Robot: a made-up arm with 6 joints.
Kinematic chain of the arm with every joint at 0, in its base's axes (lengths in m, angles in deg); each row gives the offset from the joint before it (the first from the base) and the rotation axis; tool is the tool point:
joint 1: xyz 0 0 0.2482 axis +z
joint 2: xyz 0 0 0 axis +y
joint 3: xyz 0 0 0.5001 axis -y
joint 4: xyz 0 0 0 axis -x
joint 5: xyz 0.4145 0 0 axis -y
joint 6: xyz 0 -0.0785 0 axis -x
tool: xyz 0 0 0
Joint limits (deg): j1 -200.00..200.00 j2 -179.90..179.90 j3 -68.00..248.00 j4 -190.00..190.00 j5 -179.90..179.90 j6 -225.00..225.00
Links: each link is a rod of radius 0.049 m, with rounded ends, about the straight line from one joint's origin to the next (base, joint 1, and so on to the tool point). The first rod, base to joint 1, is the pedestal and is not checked.
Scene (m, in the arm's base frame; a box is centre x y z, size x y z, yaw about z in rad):
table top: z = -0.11
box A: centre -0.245 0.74 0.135 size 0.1 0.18 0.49 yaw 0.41
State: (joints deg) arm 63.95 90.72 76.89 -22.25 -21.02 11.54
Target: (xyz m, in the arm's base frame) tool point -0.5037 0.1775 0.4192
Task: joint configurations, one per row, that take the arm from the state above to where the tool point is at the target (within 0.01 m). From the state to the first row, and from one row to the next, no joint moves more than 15 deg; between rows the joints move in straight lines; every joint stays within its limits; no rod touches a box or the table.
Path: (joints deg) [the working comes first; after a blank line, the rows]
Joints at the target: 166.64 26.00 -8.24 -44.21 -21.02 11.54
Straight joint move there: touches box A.

1: 76.25 79.63 69.36 -25.08 -21.02 11.54
2: 88.54 68.54 61.83 -27.91 -21.02 11.54
3: 100.84 57.46 54.29 -30.75 -21.02 11.54
4: 113.13 46.37 46.76 -33.58 -21.02 11.54
5: 126.51 41.28 33.01 -36.24 -21.02 11.54
6: 139.88 36.18 19.26 -38.89 -21.02 11.54
7: 153.26 31.09 5.51 -41.55 -21.02 11.54
8: 166.64 26.00 -8.24 -44.21 -21.02 11.54

